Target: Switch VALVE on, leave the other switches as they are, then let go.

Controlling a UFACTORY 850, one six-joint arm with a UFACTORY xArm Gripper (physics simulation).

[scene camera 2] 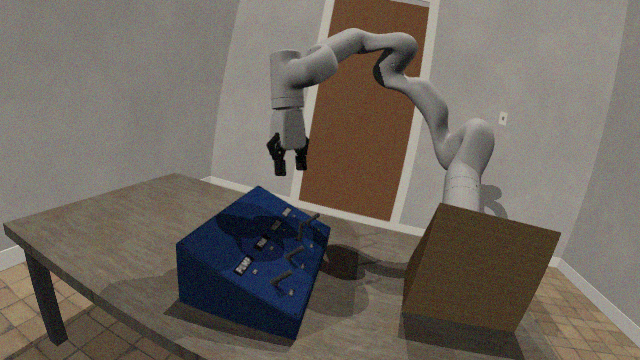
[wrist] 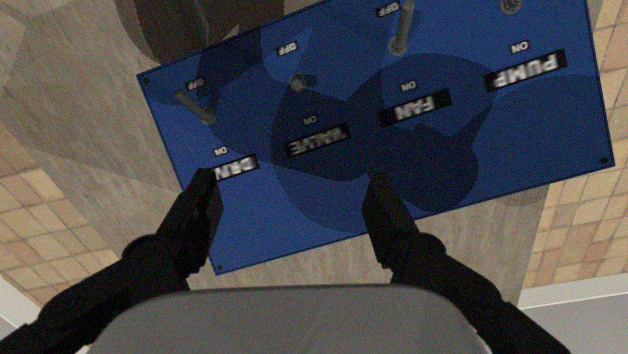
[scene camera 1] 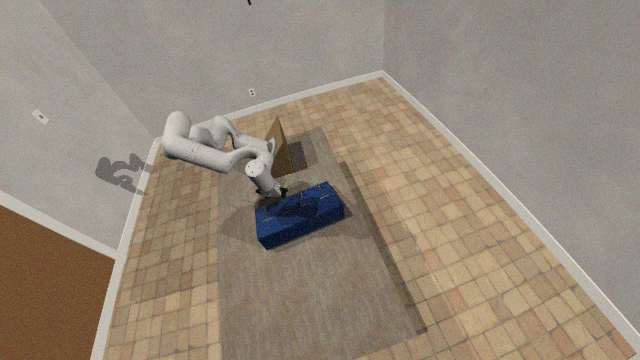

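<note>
The VALVE lever (scene camera 2: pixel 301 231) (wrist: pixel 298 82) stands near upright in scene camera 2, at a different angle from its neighbours, leaning to the ON side; the wrist view shows it almost end-on. The DRIVE lever (scene camera 2: pixel 312 218) (wrist: pixel 194 106) and FAN lever (scene camera 2: pixel 296 253) (wrist: pixel 403 26) lean toward OFF. The PUMP lever (scene camera 2: pixel 281 278) (wrist: pixel 511 5) leans like FAN in scene camera 2 and is cut off in the wrist view. All are on the sloped blue box (scene camera 1: pixel 300 231) (scene camera 2: pixel 225 299) (wrist: pixel 250 235). My gripper (scene camera 1: pixel 272 194) (scene camera 2: pixel 290 172) (wrist: pixel 295 189) is open and empty, above the box and apart from the levers.
The box stands on the wooden table (scene camera 1: pixel 300 300) (scene camera 2: pixel 125 215). An upright brown board (scene camera 1: pixel 281 152) (scene camera 2: pixel 480 270) stands between the box and the arm's base. The arm reaches over and past this board.
</note>
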